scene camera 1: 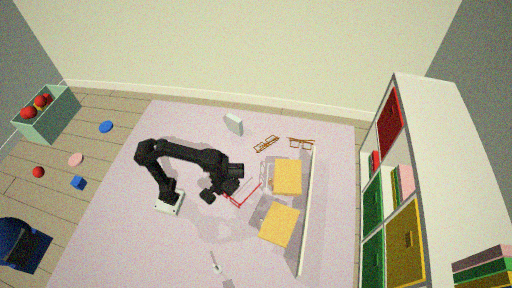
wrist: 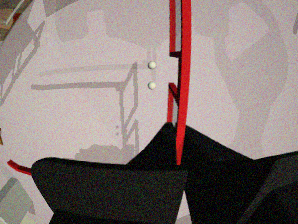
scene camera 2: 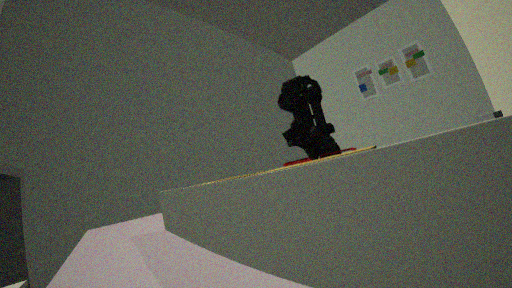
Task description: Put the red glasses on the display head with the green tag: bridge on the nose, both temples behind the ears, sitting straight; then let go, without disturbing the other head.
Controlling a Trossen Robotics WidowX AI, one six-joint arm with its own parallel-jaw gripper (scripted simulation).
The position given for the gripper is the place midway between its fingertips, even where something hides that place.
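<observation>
You can see the gripper point(scene camera 2: 315, 163) from here, and the wrist view's got it point(wrist: 172, 129) too.
</observation>
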